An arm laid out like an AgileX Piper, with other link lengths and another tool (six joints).
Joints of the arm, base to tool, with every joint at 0 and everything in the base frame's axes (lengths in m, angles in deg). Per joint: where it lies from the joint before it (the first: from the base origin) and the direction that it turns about. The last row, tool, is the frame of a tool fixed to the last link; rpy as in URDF.
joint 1: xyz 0 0 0.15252 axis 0 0 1
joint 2: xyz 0 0 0 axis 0 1 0
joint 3: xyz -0.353 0 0.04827 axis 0 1 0
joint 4: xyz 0.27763 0 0.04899 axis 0.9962 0 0.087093
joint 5: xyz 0 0 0 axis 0 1 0
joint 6: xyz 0.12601 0 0.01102 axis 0.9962 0 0.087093
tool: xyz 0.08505 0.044 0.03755 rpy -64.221 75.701 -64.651
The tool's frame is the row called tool.
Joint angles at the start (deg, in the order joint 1, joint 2, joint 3, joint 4, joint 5, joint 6):
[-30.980, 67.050, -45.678, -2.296, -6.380, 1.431]
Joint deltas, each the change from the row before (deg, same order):
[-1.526, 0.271, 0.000, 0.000, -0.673, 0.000]
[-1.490, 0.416, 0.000, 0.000, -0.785, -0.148]
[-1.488, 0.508, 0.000, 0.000, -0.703, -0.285]
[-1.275, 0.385, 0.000, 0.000, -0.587, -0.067]
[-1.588, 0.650, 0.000, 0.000, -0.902, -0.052]
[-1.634, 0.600, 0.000, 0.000, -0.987, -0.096]
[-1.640, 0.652, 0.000, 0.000, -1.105, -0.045]
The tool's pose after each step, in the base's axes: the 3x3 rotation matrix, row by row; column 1 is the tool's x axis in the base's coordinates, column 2 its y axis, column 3 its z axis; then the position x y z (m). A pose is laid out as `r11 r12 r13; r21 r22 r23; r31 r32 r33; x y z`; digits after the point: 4 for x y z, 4 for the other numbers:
-0.2458 0.4846 0.8395; -0.1250 0.8430 -0.5232; -0.9612 -0.2335 -0.1467; 0.3624 -0.1770 0.4332
-0.2450 0.5065 0.8267; -0.1241 0.8293 -0.5449; -0.9615 -0.2361 -0.1403; 0.3595 -0.1873 0.4331
-0.2480 0.5268 0.8130; -0.1237 0.8151 -0.5660; -0.9608 -0.2409 -0.1370; 0.3567 -0.1979 0.4320
-0.2485 0.5449 0.8008; -0.1211 0.8028 -0.5838; -0.9610 -0.2421 -0.1335; 0.3538 -0.2068 0.4314
-0.2488 0.5671 0.7852; -0.1175 0.7870 -0.6057; -0.9614 -0.2429 -0.1291; 0.3505 -0.2184 0.4301
-0.2478 0.5897 0.7687; -0.1158 0.7697 -0.6278; -0.9619 -0.2446 -0.1225; 0.3465 -0.2300 0.4295
-0.2456 0.6122 0.7516; -0.1143 0.7517 -0.6496; -0.9626 -0.2454 -0.1146; 0.3422 -0.2418 0.4289

